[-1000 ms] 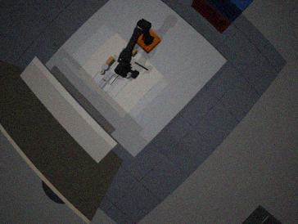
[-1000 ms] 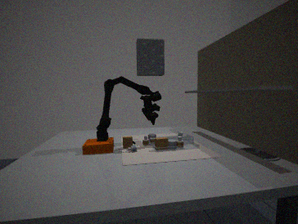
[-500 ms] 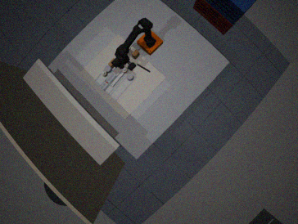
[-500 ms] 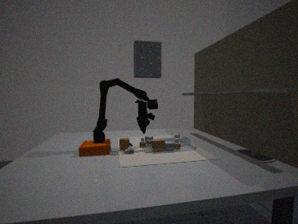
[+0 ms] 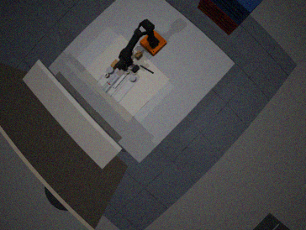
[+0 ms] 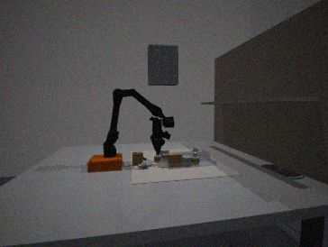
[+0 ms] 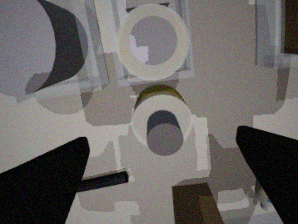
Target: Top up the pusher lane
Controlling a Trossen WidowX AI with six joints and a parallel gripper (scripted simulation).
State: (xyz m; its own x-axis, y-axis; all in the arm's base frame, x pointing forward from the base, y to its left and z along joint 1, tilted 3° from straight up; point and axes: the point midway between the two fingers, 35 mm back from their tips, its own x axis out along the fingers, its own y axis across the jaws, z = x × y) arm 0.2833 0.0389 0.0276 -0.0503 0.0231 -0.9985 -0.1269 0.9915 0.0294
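The brown block lies 12 cm behind my gripper tip, 5 cm to the right of it and 2 cm below it. The rest, counted from my gripper tip: lane 20 cm ahead, 4 cm below, 1 cm to the left; thin black stick 10 cm behind, 9 cm to the left, 5 cm below.
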